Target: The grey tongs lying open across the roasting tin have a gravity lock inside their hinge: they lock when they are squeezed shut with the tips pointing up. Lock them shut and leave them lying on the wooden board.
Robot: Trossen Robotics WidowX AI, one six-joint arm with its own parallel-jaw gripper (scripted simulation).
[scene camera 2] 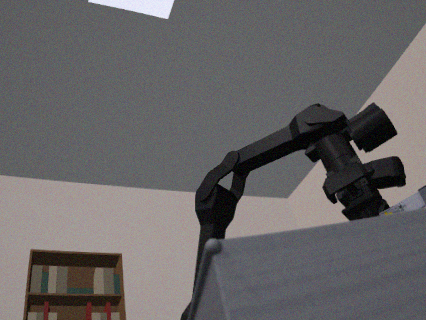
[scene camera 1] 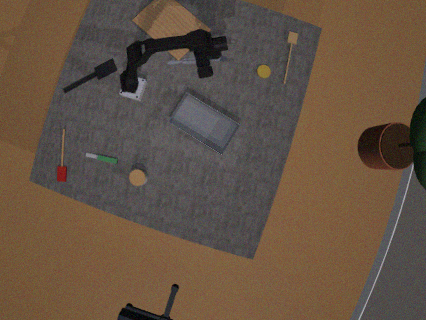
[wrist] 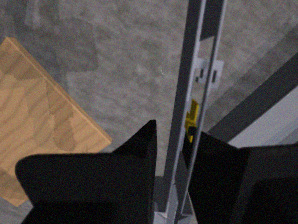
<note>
In view: my gripper (wrist: pixel 164 125) and a roasting tin (scene camera 1: pixel 214 129).
</note>
